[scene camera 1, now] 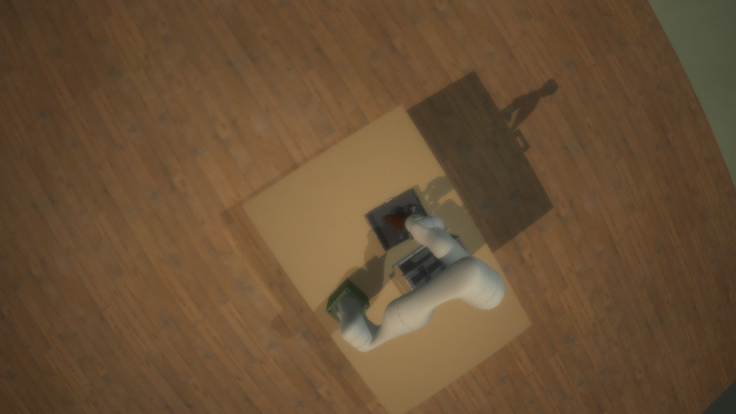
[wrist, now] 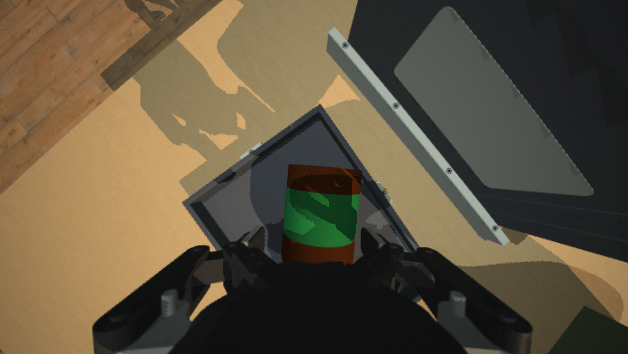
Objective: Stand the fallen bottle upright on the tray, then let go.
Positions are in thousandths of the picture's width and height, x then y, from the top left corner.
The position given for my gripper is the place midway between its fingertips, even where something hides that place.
Observation:
In view: my gripper (wrist: 499, 671) and a bottle (wrist: 512, 586).

